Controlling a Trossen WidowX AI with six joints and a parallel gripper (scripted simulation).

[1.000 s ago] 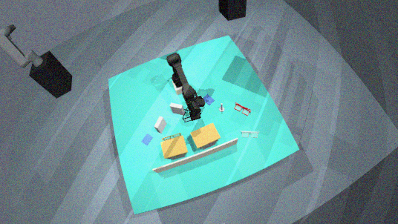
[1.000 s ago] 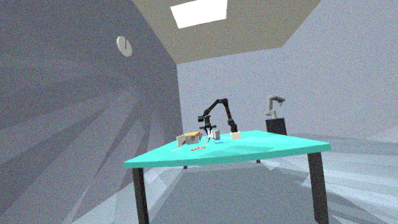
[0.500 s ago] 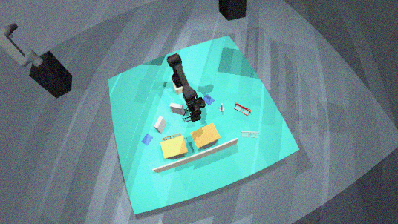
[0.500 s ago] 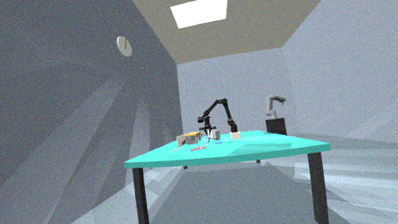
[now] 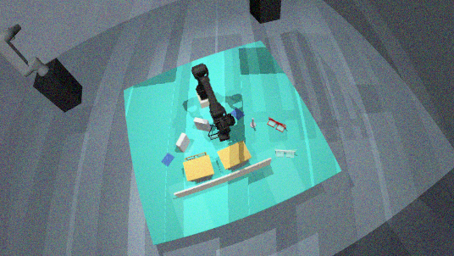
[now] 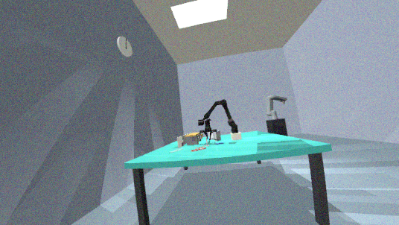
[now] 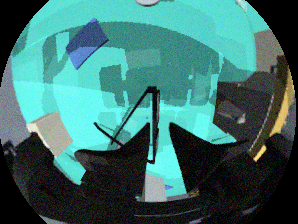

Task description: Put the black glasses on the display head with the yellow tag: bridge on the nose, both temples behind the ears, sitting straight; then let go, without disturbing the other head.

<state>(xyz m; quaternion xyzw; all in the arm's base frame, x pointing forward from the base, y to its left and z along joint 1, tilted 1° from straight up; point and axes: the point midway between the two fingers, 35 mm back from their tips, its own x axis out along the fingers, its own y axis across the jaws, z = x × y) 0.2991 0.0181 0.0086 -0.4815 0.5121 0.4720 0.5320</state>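
Now: the black glasses 50 mm behind my gripper tip, 30 mm to the right of it and 30 mm below it. From my gripper tip the other things lie so: long bar 290 mm ahead, 110 mm to the right, 10 mm above; white peg 210 mm to the left, 20 mm below, 10 mm ahead.
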